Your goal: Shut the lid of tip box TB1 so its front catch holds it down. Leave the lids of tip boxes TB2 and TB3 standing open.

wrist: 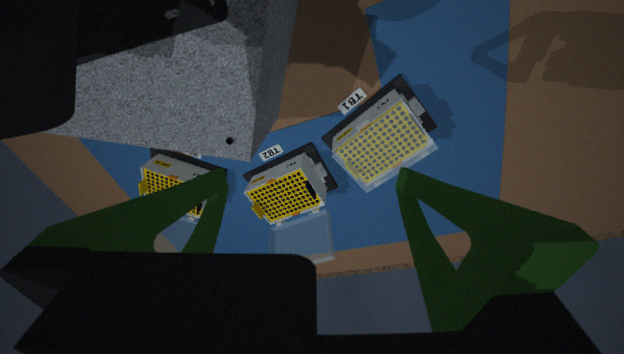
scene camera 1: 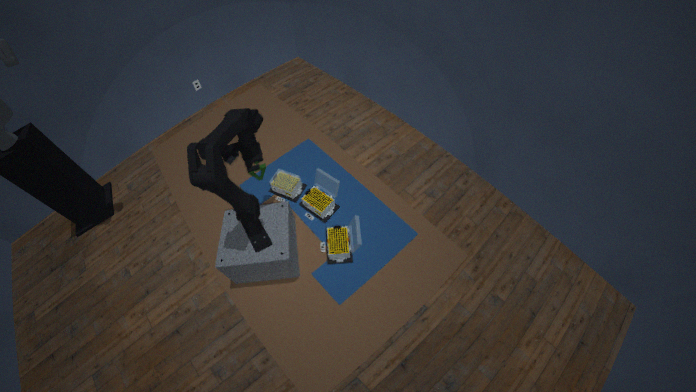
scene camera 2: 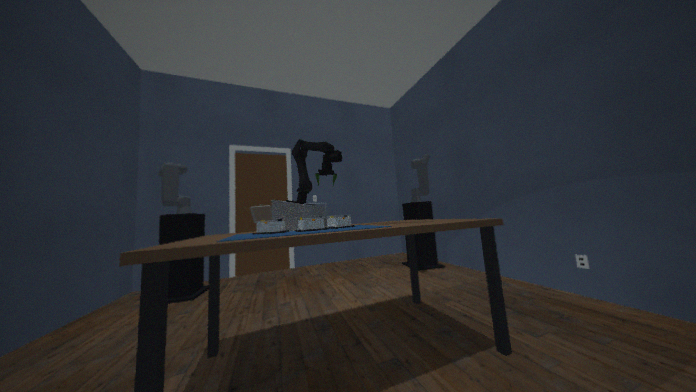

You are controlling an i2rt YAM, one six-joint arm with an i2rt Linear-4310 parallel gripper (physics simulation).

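Where they show: gripper, between the fingertips: [wrist: 312, 177] [scene camera 1: 258, 171] [scene camera 2: 325, 185]; arm's base, origin of its link: [wrist: 100, 5] [scene camera 1: 255, 230] [scene camera 2: 301, 203].
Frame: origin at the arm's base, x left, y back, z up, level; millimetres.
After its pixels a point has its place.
Observation:
Tip box TB1 [scene camera 1: 286, 184] @(y -215, x 193, z -97 mm) [wrist: 385, 142] @(y -205, x 229, z -96 mm) has its clear lid lying down over the yellow tip rack; whether the front catch holds it cannot be told. Tip box TB2 [scene camera 1: 318, 200] @(y -297, x 49, z -117 mm) [wrist: 285, 196] @(y -295, x 58, z -117 mm) has its clear lid [scene camera 1: 327, 182] @(y -366, x 79, z -72 mm) [wrist: 302, 237] @(y -362, x 80, z -81 mm) standing open. Tip box TB3 [scene camera 1: 338, 241] @(y -265, x -164, z -117 mm) [wrist: 162, 181] @(y -236, x -167, z -116 mm) has its lid [scene camera 1: 356, 233] @(y -321, x -210, z -29 mm) standing open; in the wrist view a green finger partly hides this box. My gripper [scene camera 1: 258, 171] @(y -123, x 165, z 101 mm) [scene camera 2: 326, 183] @(y -123, x 165, z 101 mm) [wrist: 312, 177] @(y -123, x 165, z 101 mm) is open and empty, high above the table. In scene camera 1 it appears up and left of TB1.
The boxes stand on a blue mat [scene camera 1: 382, 227] @(y -467, x -193, z -174 mm) [wrist: 462, 212] on a brown table [scene camera 1: 380, 320] @(y -225, x -512, z -176 mm) [scene camera 2: 450, 225] @(y -502, x 770, z -190 mm). The grey speckled block [scene camera 1: 265, 275] @(y 56, x -133, z -110 mm) [wrist: 175, 100] @(y -87, x 19, z -12 mm) under the arm's base stands close beside them. Small name labels lie by the boxes.

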